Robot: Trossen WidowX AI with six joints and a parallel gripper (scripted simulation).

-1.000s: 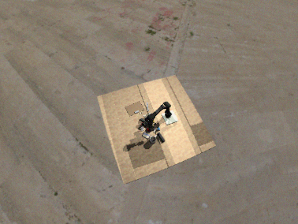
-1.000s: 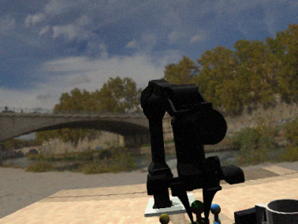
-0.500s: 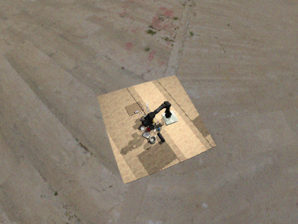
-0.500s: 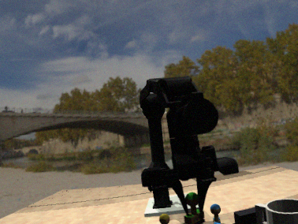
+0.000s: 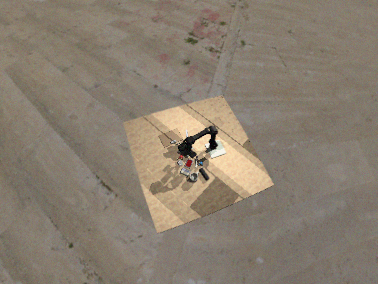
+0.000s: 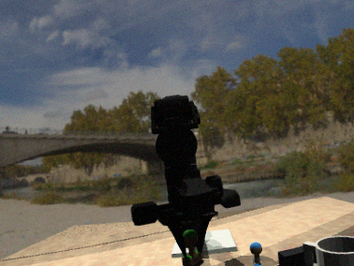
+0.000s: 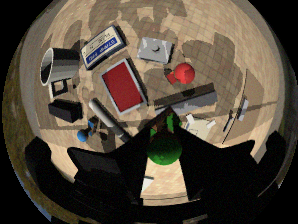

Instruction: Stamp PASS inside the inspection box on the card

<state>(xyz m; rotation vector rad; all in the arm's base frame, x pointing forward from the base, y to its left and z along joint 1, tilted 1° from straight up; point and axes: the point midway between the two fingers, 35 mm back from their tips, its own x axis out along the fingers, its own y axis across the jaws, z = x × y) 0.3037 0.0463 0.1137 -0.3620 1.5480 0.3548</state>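
My gripper tip is 11 cm to the left of the pale sheet, 10 cm above it and 4 cm past it. From my gripper tip the other things lie so: red-topped stamp 7 cm below, 7 cm ahead; then grey flat bar 9 cm below, 5 cm to the right, 3 cm ahead; then green-topped stamp right at my gripper tip.
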